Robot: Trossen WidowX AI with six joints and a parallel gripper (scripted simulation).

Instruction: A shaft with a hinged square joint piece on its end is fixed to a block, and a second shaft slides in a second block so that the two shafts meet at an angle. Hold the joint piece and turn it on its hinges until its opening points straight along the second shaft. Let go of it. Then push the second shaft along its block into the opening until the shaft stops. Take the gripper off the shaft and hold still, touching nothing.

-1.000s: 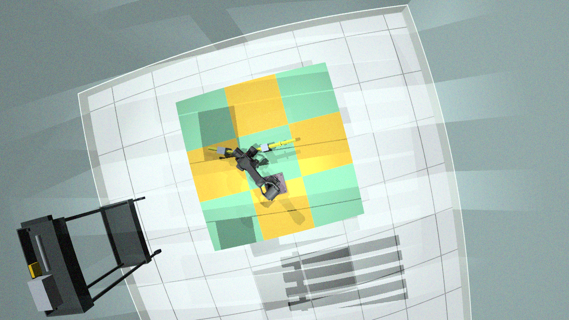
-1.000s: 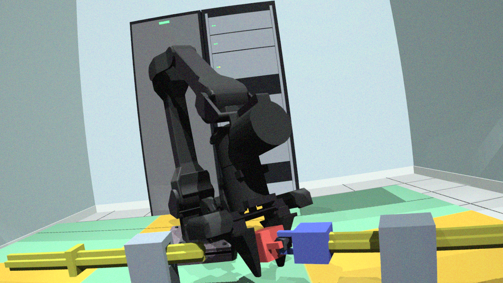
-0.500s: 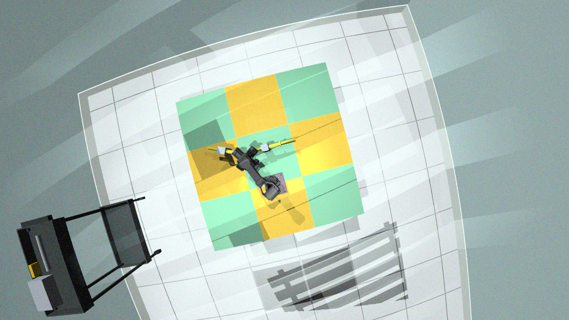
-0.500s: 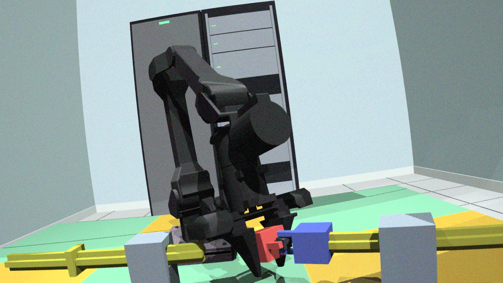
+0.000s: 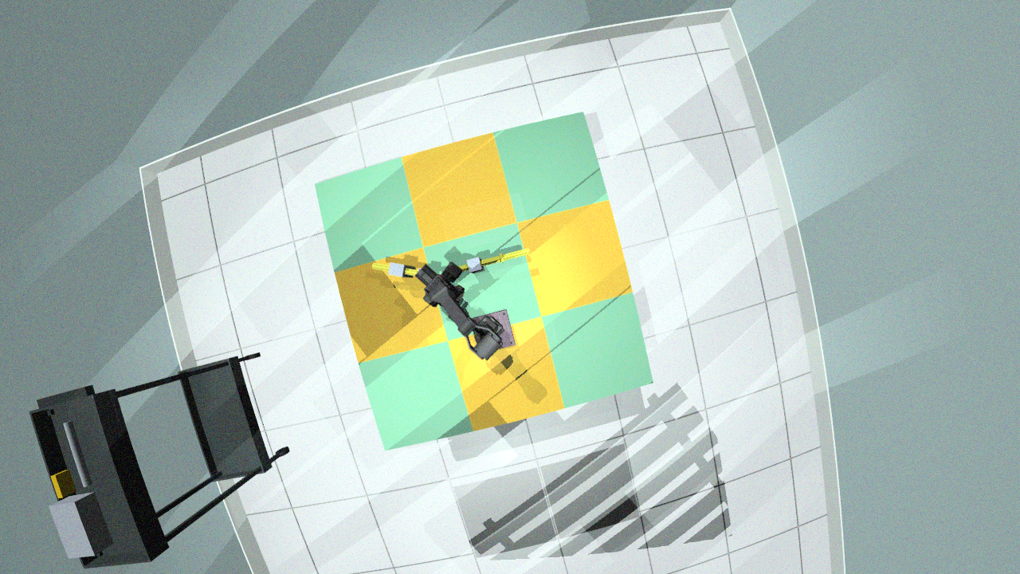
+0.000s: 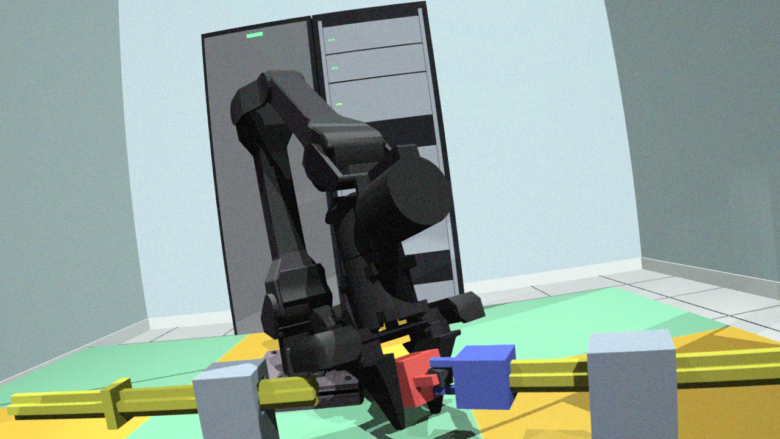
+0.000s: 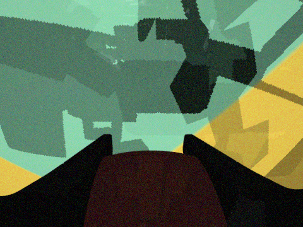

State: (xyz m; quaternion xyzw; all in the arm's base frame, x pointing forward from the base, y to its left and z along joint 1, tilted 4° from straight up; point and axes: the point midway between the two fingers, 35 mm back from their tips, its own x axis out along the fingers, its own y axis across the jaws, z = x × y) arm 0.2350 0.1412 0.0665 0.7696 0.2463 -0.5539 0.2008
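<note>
My gripper tip is now 40 mm below the red square joint piece.
</note>
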